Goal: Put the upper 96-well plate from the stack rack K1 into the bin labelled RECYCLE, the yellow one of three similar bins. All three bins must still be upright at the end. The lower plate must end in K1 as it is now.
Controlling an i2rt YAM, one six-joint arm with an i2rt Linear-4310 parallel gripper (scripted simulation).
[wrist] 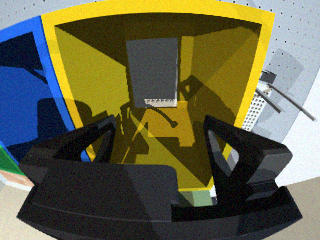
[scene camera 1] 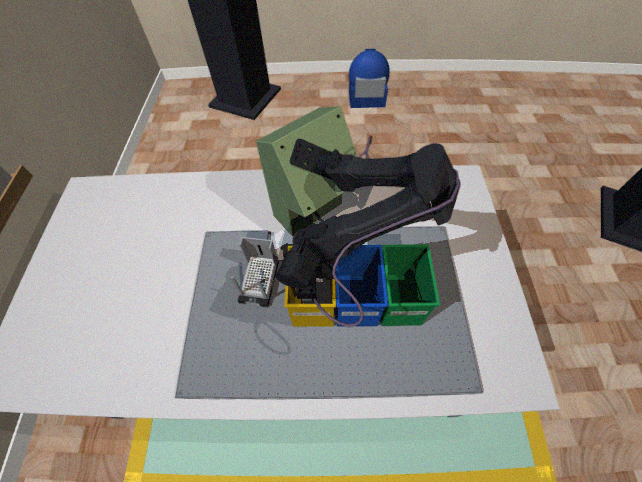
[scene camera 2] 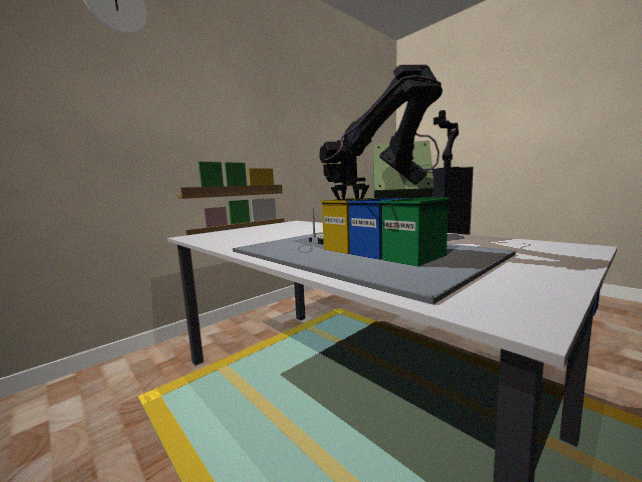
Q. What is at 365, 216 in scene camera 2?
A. A blue general bin.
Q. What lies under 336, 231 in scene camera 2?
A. A yellow recycle bin.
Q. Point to a green returns bin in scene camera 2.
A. At 414, 230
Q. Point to a green returns bin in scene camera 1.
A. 411, 274
